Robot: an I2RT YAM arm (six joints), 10 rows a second.
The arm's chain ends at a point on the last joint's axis. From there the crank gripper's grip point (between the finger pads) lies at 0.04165 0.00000 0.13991 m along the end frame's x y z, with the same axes.
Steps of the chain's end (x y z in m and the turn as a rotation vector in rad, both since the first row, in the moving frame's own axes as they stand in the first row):
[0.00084, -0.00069, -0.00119, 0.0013, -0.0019, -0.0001]
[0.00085, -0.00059, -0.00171, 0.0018, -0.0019, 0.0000]
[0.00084, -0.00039, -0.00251, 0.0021, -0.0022, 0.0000]
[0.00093, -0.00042, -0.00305, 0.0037, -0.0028, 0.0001]
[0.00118, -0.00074, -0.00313, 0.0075, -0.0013, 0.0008]
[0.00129, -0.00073, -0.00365, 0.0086, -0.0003, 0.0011]
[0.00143, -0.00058, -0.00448, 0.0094, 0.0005, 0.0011]
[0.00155, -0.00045, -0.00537, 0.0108, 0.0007, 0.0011]
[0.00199, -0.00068, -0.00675, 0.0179, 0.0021, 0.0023]
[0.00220, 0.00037, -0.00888, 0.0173, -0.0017, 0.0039]
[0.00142, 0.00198, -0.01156, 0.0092, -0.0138, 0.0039]
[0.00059, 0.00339, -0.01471, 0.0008, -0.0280, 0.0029]
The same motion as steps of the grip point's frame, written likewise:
[0.00057, -0.00088, -0.00111, 0.0013, -0.0019, -0.0001]
[0.00058, -0.00084, -0.00163, 0.0018, -0.0019, 0.0000]
[0.00053, -0.00068, -0.00242, 0.0021, -0.0022, 0.0000]
[0.00054, -0.00093, -0.00293, 0.0037, -0.0028, 0.0001]
[0.00100, -0.00176, -0.00308, 0.0075, -0.0013, 0.0008]
[0.00125, -0.00189, -0.00364, 0.0086, -0.0003, 0.0011]
[0.00150, -0.00185, -0.00451, 0.0094, 0.0005, 0.0011]
[0.00165, -0.00191, -0.00541, 0.0108, 0.0007, 0.0011]
[0.00229, -0.00309, -0.00686, 0.0179, 0.0021, 0.0023]
[0.00197, -0.00189, -0.00883, 0.0173, -0.0017, 0.0039]
[-0.00051, 0.00085, -0.01100, 0.0092, -0.0138, 0.0039]
[-0.00334, 0.00339, -0.01360, 0.0008, -0.0280, 0.0029]

